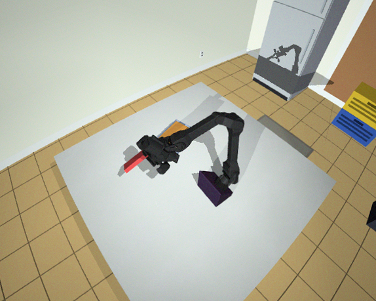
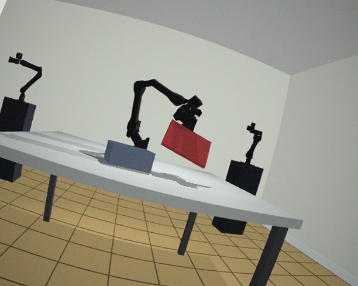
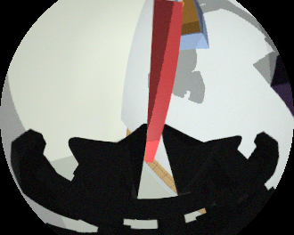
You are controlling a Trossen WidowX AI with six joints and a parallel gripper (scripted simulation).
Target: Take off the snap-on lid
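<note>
The red lid lies 6 cm ahead of my gripper tip, 2 cm to the right of it and 6 cm below it. Round my gripper tip: blue-grey storage box: 10 cm ahead, 29 cm to the right, 19 cm below.
</note>
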